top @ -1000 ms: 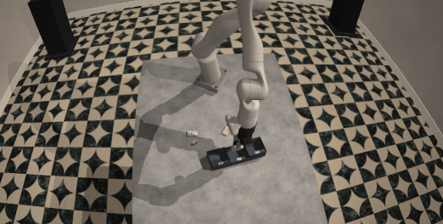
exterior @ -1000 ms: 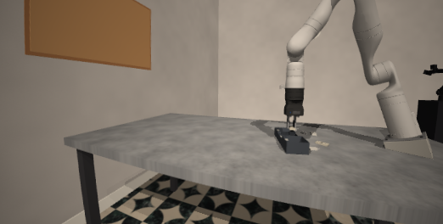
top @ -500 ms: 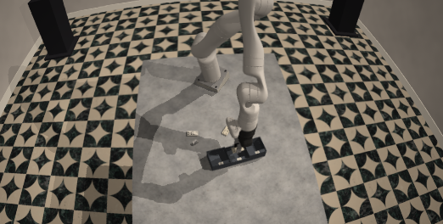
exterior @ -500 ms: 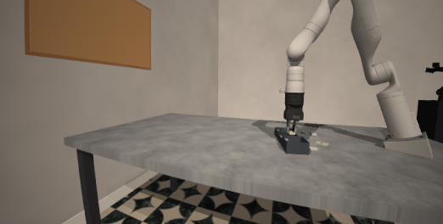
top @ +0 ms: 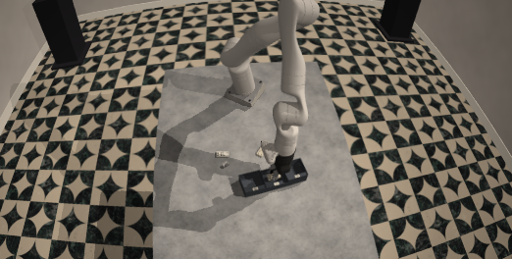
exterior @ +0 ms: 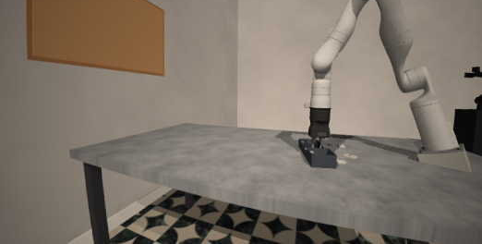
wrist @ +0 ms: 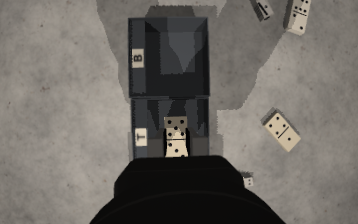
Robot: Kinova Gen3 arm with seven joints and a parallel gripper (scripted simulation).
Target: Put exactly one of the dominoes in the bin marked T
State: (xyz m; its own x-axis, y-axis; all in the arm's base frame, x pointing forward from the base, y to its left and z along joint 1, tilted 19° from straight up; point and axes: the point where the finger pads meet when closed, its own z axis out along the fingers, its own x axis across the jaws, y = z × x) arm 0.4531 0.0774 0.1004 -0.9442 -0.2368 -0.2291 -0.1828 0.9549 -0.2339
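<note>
Right now my hand is 2 cm above the three-compartment bin and 1 cm short of it. From my hand the other things lie so: domino 1 cm below.
</note>
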